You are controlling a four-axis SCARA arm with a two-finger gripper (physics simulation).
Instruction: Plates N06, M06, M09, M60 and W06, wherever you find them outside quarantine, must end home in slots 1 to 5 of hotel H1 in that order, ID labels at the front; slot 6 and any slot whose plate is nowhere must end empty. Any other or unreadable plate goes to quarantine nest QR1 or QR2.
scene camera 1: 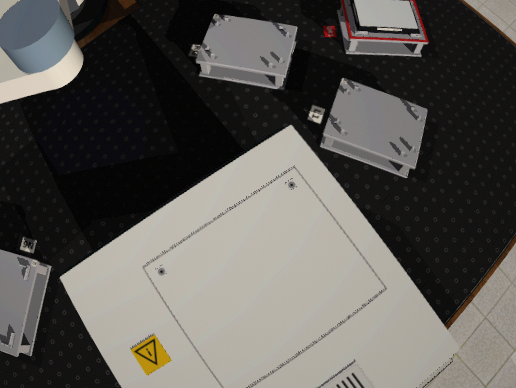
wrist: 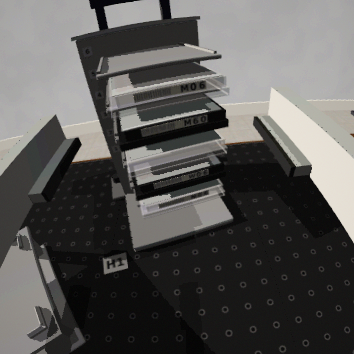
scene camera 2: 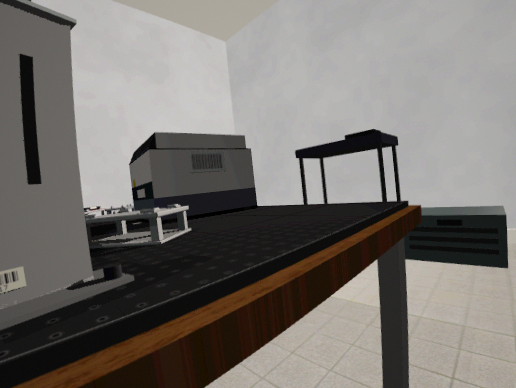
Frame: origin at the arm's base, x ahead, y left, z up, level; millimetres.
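Seen in the pictures: gripper, between the fingertips: (wrist: pixel 162 114).
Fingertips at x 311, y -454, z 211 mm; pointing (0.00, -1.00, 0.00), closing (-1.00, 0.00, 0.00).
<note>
A point is followed by its place in that frame.
In the wrist view my gripper (wrist: pixel 162 114) @[z 211, x 311, y -454 mm] is open and empty, its fingers apart at left and right, with hotel H1 (wrist: pixel 137 37) @[z 241, x 338, y -616 mm] beyond between them. The hotel's top shelf (wrist: pixel 160 59) @[z 227, x 311, y -525 mm] is bare. Below it, from the top down, are clear plate M06 (wrist: pixel 192 87) @[z 210, x 291, y -496 mm], dark plate M60 (wrist: pixel 195 121) @[z 184, x 290, y -497 mm], a clear plate (wrist: pixel 175 154) @[z 159, x 308, y -493 mm] with no readable label, a dark plate (wrist: pixel 197 175) @[z 131, x 291, y -496 mm] whose blurred label looks like W06, and a clear plate (wrist: pixel 187 199) @[z 104, x 303, y -493 mm] with an unreadable label. A dark plate with a pale top (scene camera 1: pixel 385 14) @[z 77, x 570, y 461 mm] sits on the red-rimmed quarantine nest (scene camera 1: pixel 385 40) @[z 60, x 607, y 420 mm].
Bare grey nests stand by label L1 (scene camera 1: pixel 316 114) @[z 13, x 621, y 219 mm], by label N6 (scene camera 1: pixel 28 245) @[z 13, x 459, y -326 mm], and at top centre (scene camera 1: pixel 247 45) @[z 63, x 451, y 208 mm]. A large white housing (scene camera 1: pixel 260 280) @[z 264, x 793, y -67 mm] stands beside them. Another nest (wrist: pixel 20 295) @[z 63, x 486, y -413 mm] is at the wrist view's lower left. A tall grey panel (scene camera 2: pixel 52 150) @[z 133, x 391, y -633 mm] and grey instrument (scene camera 2: pixel 200 175) @[z 138, x 776, y -242 mm] stand on the table.
</note>
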